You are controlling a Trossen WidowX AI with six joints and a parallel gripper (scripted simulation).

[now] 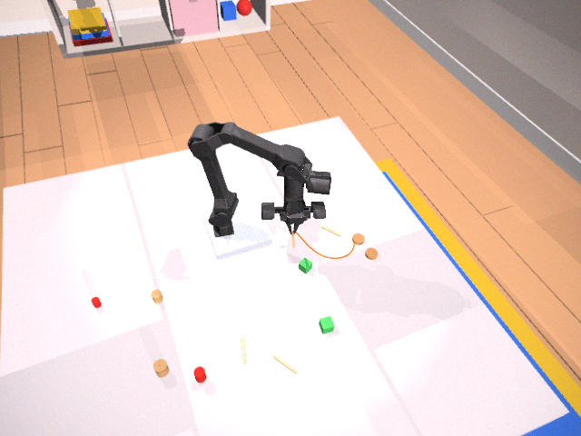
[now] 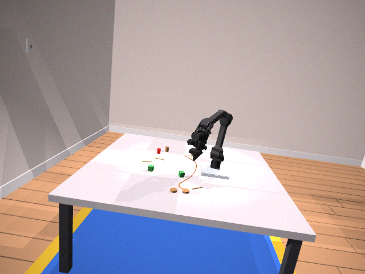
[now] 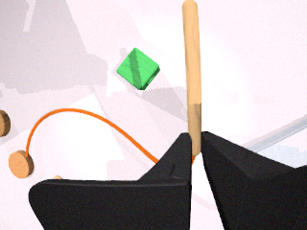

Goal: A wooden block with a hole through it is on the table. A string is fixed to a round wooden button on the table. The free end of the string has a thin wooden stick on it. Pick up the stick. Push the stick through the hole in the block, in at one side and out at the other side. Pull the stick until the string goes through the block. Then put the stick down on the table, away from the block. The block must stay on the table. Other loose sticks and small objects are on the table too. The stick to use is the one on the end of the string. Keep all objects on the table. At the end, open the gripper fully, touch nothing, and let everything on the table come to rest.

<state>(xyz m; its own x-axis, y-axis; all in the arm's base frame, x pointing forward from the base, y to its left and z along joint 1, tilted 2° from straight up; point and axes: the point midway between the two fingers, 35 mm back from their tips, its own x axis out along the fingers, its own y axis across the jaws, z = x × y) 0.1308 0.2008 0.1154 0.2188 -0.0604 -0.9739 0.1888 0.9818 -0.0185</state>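
My gripper tip is now 9 cm above the green block, 6 cm short of it and 3 cm to the right of it.
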